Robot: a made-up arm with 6 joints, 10 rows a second.
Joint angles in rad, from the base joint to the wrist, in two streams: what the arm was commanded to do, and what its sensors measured. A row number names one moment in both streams.
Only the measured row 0 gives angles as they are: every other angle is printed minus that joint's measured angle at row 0.
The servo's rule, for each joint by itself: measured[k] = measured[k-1] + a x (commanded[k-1-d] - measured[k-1]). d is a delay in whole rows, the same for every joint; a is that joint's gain. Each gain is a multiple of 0.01, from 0.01 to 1. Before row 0 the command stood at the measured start. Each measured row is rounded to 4 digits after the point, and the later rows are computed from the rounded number. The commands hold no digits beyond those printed.
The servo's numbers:
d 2
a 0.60 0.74 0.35 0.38 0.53 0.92
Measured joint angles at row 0: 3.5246 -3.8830 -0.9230 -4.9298 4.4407 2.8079
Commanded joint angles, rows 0 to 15: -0.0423 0.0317 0.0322 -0.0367 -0.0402 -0.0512; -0.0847 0.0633 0.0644 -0.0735 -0.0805 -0.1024; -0.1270 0.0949 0.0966 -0.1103 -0.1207 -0.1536; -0.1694 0.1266 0.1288 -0.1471 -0.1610 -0.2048; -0.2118 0.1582 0.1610 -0.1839 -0.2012 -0.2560; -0.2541 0.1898 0.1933 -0.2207 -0.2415 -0.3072; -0.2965 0.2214 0.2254 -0.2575 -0.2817 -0.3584; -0.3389 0.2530 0.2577 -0.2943 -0.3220 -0.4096; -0.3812 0.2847 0.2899 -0.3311 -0.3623 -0.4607; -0.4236 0.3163 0.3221 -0.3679 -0.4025 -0.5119; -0.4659 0.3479 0.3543 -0.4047 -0.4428 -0.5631; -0.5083 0.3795 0.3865 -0.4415 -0.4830 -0.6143; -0.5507 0.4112 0.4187 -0.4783 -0.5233 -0.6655; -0.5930 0.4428 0.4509 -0.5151 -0.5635 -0.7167; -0.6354 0.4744 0.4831 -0.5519 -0.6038 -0.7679; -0.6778 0.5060 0.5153 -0.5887 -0.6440 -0.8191
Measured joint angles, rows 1 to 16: 0.0000 0.0000 0.0000 0.0000 0.0000 0.0000; 0.0000 0.0000 0.0000 0.0000 0.0000 0.0000; -0.0254 0.0235 0.0113 -0.0139 -0.0213 -0.0471; -0.0610 0.0530 0.0299 -0.0365 -0.0527 -0.0980; -0.1006 0.0840 0.0532 -0.0645 -0.0887 -0.1492; -0.1419 0.1155 0.0797 -0.0959 -0.1270 -0.2004; -0.1838 0.1471 0.1082 -0.1293 -0.1663 -0.2516; -0.2260 0.1787 0.1380 -0.1640 -0.2062 -0.3028; -0.2683 0.2103 0.1686 -0.1995 -0.2462 -0.3540; -0.3107 0.2419 0.1998 -0.2355 -0.2864 -0.4052; -0.3530 0.2736 0.2313 -0.2718 -0.3266 -0.4563; -0.3954 0.3052 0.2631 -0.3083 -0.3668 -0.5075; -0.4377 0.3368 0.2950 -0.3449 -0.4071 -0.5587; -0.4801 0.3684 0.3270 -0.3816 -0.4473 -0.6099; -0.5225 0.4001 0.3591 -0.4183 -0.4876 -0.6611; -0.5648 0.4317 0.3912 -0.4551 -0.5278 -0.7123
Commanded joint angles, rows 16 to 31: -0.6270 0.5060 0.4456 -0.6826 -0.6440 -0.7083; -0.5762 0.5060 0.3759 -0.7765 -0.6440 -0.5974; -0.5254 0.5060 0.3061 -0.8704 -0.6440 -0.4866; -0.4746 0.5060 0.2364 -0.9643 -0.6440 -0.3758; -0.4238 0.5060 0.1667 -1.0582 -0.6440 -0.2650; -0.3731 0.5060 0.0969 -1.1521 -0.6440 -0.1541; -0.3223 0.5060 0.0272 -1.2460 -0.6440 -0.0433; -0.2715 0.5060 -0.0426 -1.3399 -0.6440 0.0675; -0.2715 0.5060 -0.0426 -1.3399 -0.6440 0.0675; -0.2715 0.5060 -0.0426 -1.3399 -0.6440 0.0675; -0.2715 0.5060 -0.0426 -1.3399 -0.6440 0.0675; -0.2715 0.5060 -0.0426 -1.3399 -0.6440 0.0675; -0.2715 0.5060 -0.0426 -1.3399 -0.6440 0.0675; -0.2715 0.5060 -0.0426 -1.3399 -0.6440 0.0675; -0.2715 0.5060 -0.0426 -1.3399 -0.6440 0.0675; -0.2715 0.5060 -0.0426 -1.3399 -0.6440 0.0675
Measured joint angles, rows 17 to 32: -0.6072 0.4633 0.4234 -0.4919 -0.5681 -0.7635; -0.6496 0.4949 0.4556 -0.5287 -0.6083 -0.8147; -0.6360 0.5031 0.4521 -0.5872 -0.6272 -0.7168; -0.6001 0.5052 0.4254 -0.6591 -0.6361 -0.6070; -0.5553 0.5058 0.3836 -0.7394 -0.6403 -0.4962; -0.5069 0.5059 0.3321 -0.8249 -0.6423 -0.3854; -0.4570 0.5060 0.2742 -0.9136 -0.6432 -0.2746; -0.4067 0.5060 0.2121 -1.0042 -0.6436 -0.1637; -0.3561 0.5060 0.1474 -1.0961 -0.6438 -0.0529; -0.3053 0.5060 0.0809 -1.1887 -0.6439 0.0579; -0.2850 0.5060 0.0377 -1.2462 -0.6440 0.0667; -0.2769 0.5060 0.0096 -1.2818 -0.6440 0.0674; -0.2737 0.5060 -0.0087 -1.3039 -0.6440 0.0675; -0.2724 0.5060 -0.0206 -1.3176 -0.6440 0.0675; -0.2719 0.5060 -0.0283 -1.3261 -0.6440 0.0675; -0.2717 0.5060 -0.0333 -1.3313 -0.6440 0.0675
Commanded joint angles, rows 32 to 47: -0.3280 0.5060 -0.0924 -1.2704 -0.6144 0.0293; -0.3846 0.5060 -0.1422 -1.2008 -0.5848 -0.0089; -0.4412 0.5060 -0.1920 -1.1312 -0.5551 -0.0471; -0.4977 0.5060 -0.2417 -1.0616 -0.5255 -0.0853; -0.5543 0.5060 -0.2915 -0.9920 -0.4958 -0.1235; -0.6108 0.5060 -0.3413 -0.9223 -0.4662 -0.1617; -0.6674 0.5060 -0.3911 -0.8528 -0.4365 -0.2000; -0.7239 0.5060 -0.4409 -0.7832 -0.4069 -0.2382; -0.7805 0.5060 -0.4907 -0.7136 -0.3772 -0.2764; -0.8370 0.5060 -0.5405 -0.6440 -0.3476 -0.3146; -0.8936 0.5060 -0.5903 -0.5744 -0.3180 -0.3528; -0.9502 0.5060 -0.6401 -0.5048 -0.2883 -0.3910; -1.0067 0.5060 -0.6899 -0.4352 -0.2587 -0.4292; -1.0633 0.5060 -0.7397 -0.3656 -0.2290 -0.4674; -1.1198 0.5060 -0.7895 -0.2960 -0.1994 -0.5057; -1.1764 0.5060 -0.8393 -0.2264 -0.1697 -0.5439
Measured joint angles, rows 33 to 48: -0.2716 0.5060 -0.0366 -1.3346 -0.6440 0.0675; -0.2715 0.5060 -0.0387 -1.3366 -0.6440 0.0675; -0.3054 0.5060 -0.0575 -1.3114 -0.6283 0.0324; -0.3529 0.5060 -0.0871 -1.2694 -0.6052 -0.0056; -0.4059 0.5060 -0.1238 -1.2169 -0.5786 -0.0438; -0.4610 0.5060 -0.1651 -1.1579 -0.5505 -0.0820; -0.5170 0.5060 -0.2093 -1.0949 -0.5215 -0.1202; -0.5733 0.5060 -0.2555 -1.0293 -0.4922 -0.1584; -0.6298 0.5060 -0.3030 -0.9622 -0.4627 -0.1967; -0.6863 0.5060 -0.3513 -0.8942 -0.4331 -0.2349; -0.7428 0.5060 -0.4001 -0.8256 -0.4035 -0.2731; -0.7993 0.5060 -0.4492 -0.7566 -0.3739 -0.3113; -0.8559 0.5060 -0.4986 -0.6874 -0.3443 -0.3495; -0.9125 0.5060 -0.5481 -0.6180 -0.3146 -0.3877; -0.9690 0.5060 -0.5977 -0.5485 -0.2850 -0.4259; -1.0256 0.5060 -0.6474 -0.4790 -0.2553 -0.4641
